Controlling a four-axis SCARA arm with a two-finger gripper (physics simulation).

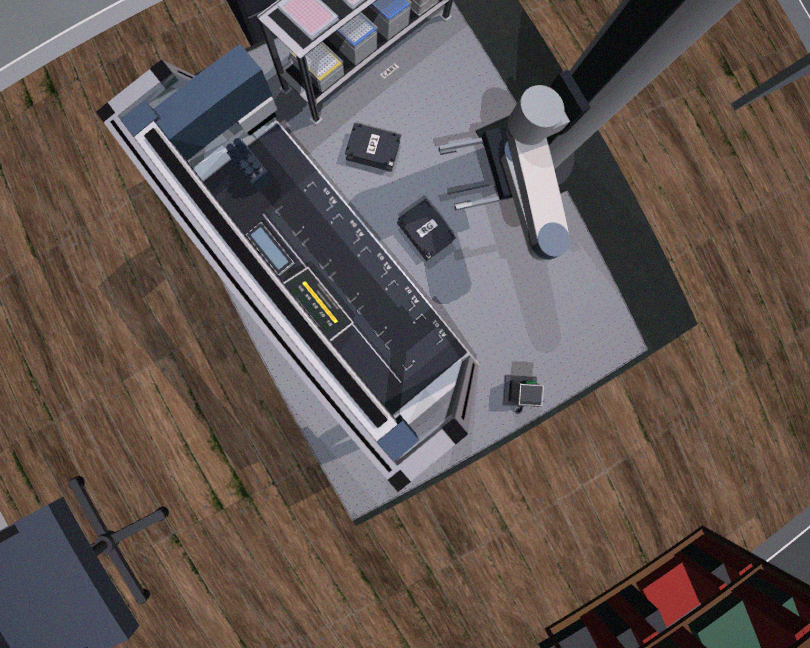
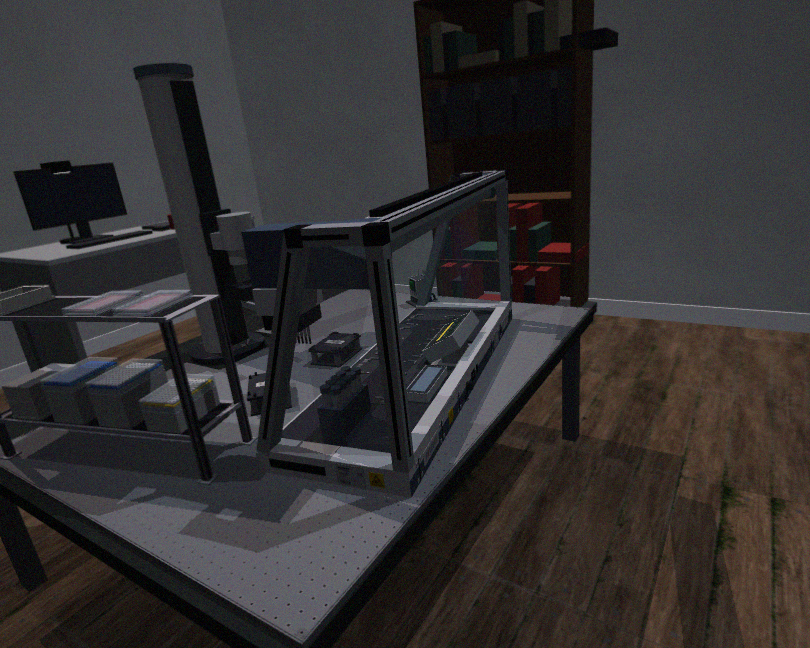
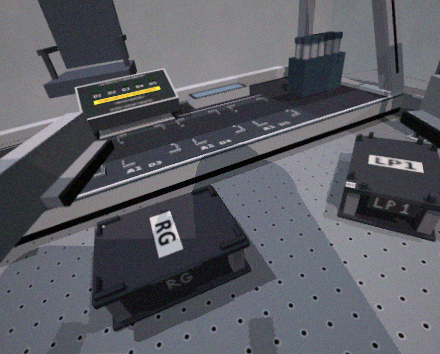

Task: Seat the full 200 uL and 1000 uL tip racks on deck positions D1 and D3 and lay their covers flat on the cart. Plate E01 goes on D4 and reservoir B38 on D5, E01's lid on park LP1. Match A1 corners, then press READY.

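Observation:
My gripper [image 1: 447, 177] [image 3: 250, 113] is open and empty, its fingers wide apart over the table beside the RG stand [image 1: 425, 228] [image 2: 334, 347] [image 3: 167, 235]. The LP1 park [image 1: 372, 145] [image 3: 395, 165] is bare. The deck [image 1: 378, 287] [image 3: 215, 125] shows corner marks and A1 labels, with no labware on D3, D4 or D5. A yellow-edged tip rack [image 1: 324, 66] [image 2: 176, 403], a white-topped rack with blue edging [image 1: 356, 35] [image 2: 126, 386] and a blue-topped box [image 1: 391, 9] [image 2: 79, 381] stand on the cart's [image 1: 308, 87] [image 2: 185, 398] lower shelf. Pink plates [image 1: 308, 14] [image 2: 152, 302] lie on its top. Plate and reservoir labels are unreadable.
A frame with posts [image 2: 385, 358] surrounds the deck. A blue tube block [image 1: 246, 162] [image 2: 343, 405] [image 3: 317, 72] stands at its cart end. A display panel [image 1: 318, 304] [image 3: 127, 94] and a blue-windowed tray [image 1: 270, 247] [image 3: 219, 93] line the far side. A small device [image 1: 530, 393] stands near the table edge.

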